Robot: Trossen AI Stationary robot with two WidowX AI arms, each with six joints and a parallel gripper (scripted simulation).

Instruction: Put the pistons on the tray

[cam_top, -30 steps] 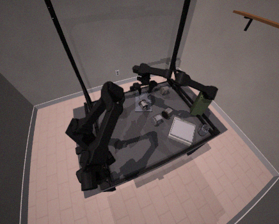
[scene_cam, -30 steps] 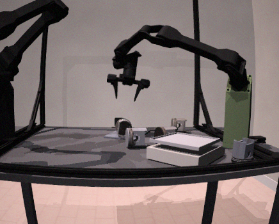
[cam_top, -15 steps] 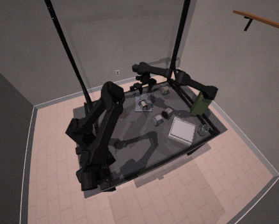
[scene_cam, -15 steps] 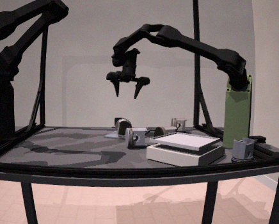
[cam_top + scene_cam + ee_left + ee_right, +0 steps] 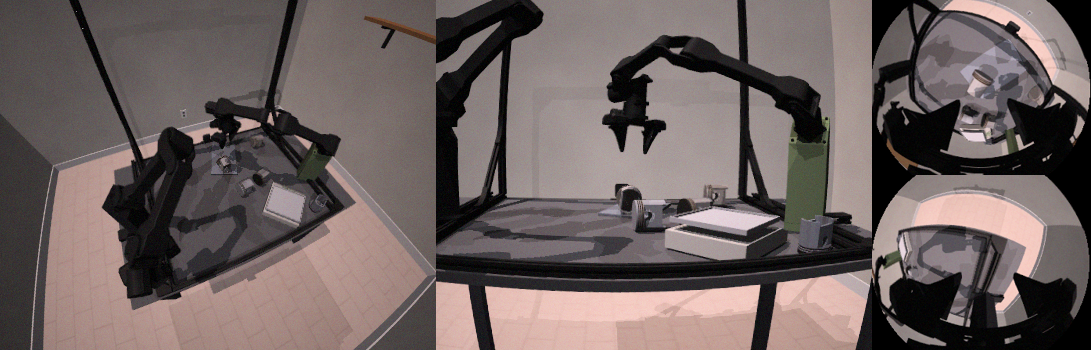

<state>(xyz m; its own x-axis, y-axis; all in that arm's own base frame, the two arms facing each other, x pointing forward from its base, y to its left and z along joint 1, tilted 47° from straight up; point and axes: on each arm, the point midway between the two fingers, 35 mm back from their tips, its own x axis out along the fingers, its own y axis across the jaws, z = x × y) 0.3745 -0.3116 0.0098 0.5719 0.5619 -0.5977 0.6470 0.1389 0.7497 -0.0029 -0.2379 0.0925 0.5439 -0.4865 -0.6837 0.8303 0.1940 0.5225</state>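
The white scale pan lies 36 cm ahead of my left hand, 18 cm to the left of it and 15 cm below it. From my left hand the other things lie so: flat grey steel tray 5 cm behind, 1 cm to the left, 20 cm below; then piston 10 cm behind, 25 cm to the left, 17 cm below.
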